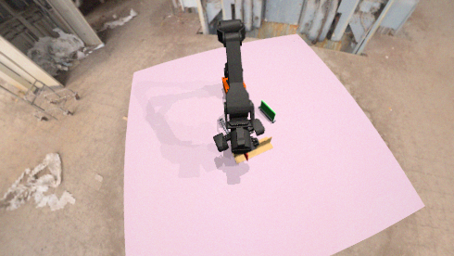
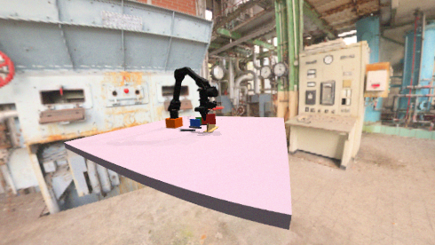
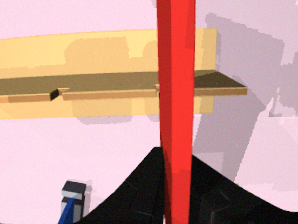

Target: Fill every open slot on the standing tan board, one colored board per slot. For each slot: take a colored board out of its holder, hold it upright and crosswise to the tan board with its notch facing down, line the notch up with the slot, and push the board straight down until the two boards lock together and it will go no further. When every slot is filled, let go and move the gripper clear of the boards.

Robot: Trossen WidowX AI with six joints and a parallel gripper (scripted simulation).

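Now: the blue board 130 mm behind my gripper tip, 80 mm to the left of it and 50 mm below it. From my gripper tip the other things lie so: tan board (50 mm to the left, 40 mm below, 20 mm ahead); then red board (30 mm ahead); then green board (190 mm to the left, 120 mm behind, 50 mm below).
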